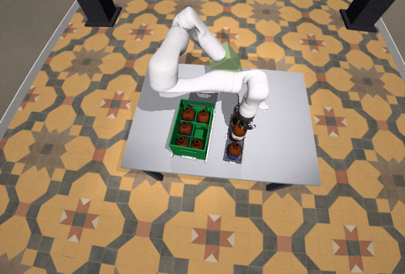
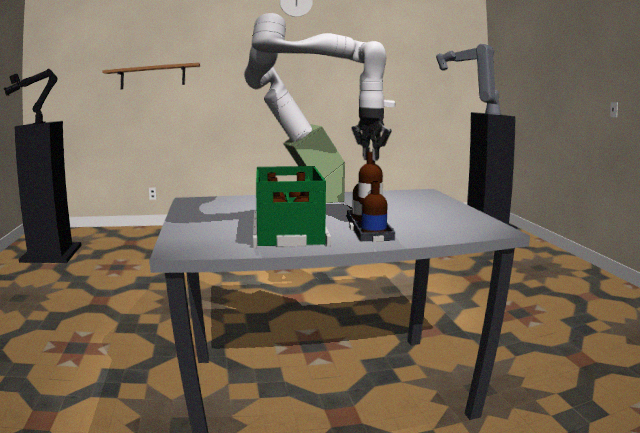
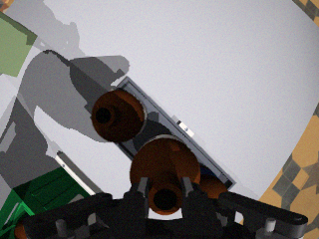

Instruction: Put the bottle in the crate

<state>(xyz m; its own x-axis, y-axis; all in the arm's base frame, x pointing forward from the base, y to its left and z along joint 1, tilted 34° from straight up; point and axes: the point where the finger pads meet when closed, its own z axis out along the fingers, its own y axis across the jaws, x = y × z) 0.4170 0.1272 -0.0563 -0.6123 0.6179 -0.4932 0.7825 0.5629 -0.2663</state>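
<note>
The brown bottle lies 70 mm below my hand. Also, from my hand: tray (220 mm below); white-label bottle (140 mm below, 90 mm behind, 10 mm to the left); crate (250 mm to the right, 140 mm below, 10 mm behind).
</note>
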